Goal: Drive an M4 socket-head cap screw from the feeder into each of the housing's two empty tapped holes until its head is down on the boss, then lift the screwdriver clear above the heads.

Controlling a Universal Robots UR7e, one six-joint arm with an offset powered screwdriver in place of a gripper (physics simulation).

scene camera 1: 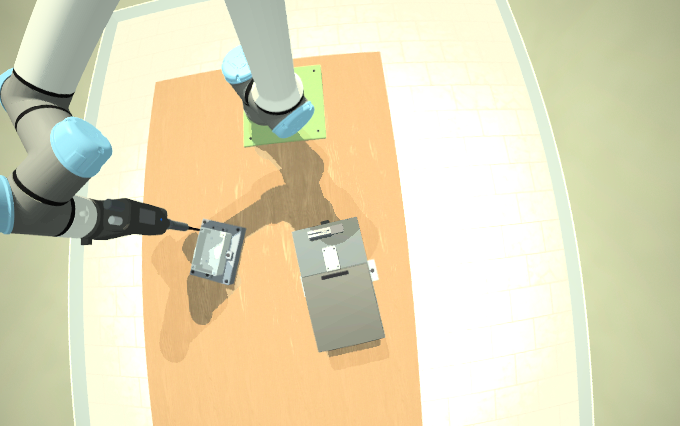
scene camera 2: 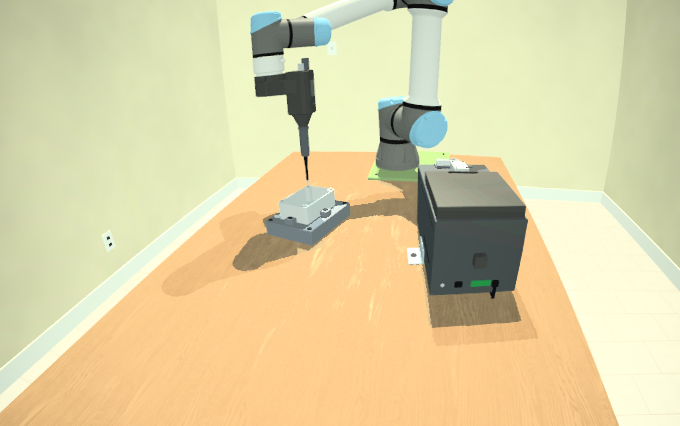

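Observation:
The screwdriver (scene camera 1: 199, 229) (scene camera 2: 307, 181) points down, its black bit above the corner of the housing nearest the robot base's side. A small pale piece, apparently a screw, shows at the bit's tip in scene camera 2; it is too small to see clearly. The light grey, open-topped housing (scene camera 1: 213, 253) (scene camera 2: 302, 213) sits on a dark grey fixture (scene camera 1: 237, 250) (scene camera 2: 291, 232). Whether the tip touches the boss cannot be told, and the holes' contents are too small to make out. The dark screw feeder (scene camera 1: 341, 311) (scene camera 2: 474, 245) stands to the right of the fixture.
The feeder's metal pick-up parts (scene camera 1: 325, 231) (scene camera 2: 451, 164) are at its end toward the robot base. A white bracket (scene camera 1: 372, 270) (scene camera 2: 413, 255) sticks out at its side. A green base plate (scene camera 1: 314, 112) (scene camera 2: 434, 159) lies under the arm's base on the wooden table (scene camera 1: 260, 351) (scene camera 2: 301, 361).

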